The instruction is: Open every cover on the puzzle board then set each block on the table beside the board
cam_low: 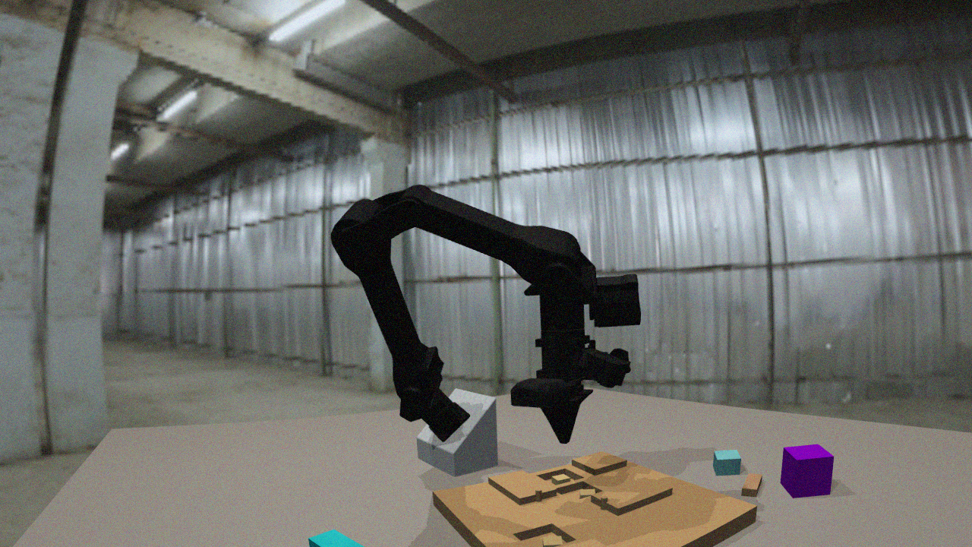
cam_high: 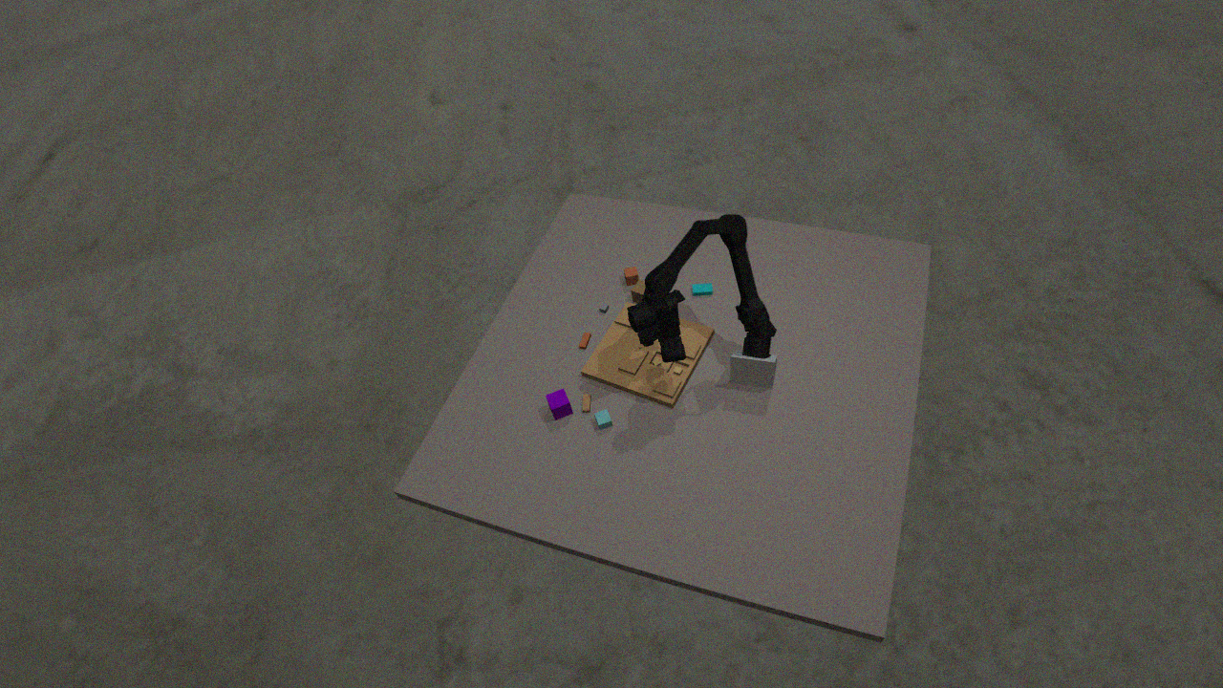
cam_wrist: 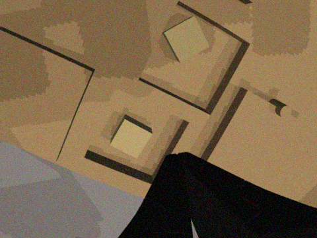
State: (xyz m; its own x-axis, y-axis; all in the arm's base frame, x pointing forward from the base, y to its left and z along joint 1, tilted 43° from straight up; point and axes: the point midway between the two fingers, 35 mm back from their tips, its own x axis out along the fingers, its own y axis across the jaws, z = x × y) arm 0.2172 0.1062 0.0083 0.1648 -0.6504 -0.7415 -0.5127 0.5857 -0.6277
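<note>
Now: the orange piece 200 mm to the left of my gripper tip, 180 mm ahead of it and 80 mm below it. Round my gripper tip: brown block (230 mm to the right, 190 mm ahead, 60 mm below); then teal block (320 mm to the right, 70 mm below, 30 mm ahead); then light blue block (240 mm to the left, 110 mm ahead, 70 mm below).
</note>
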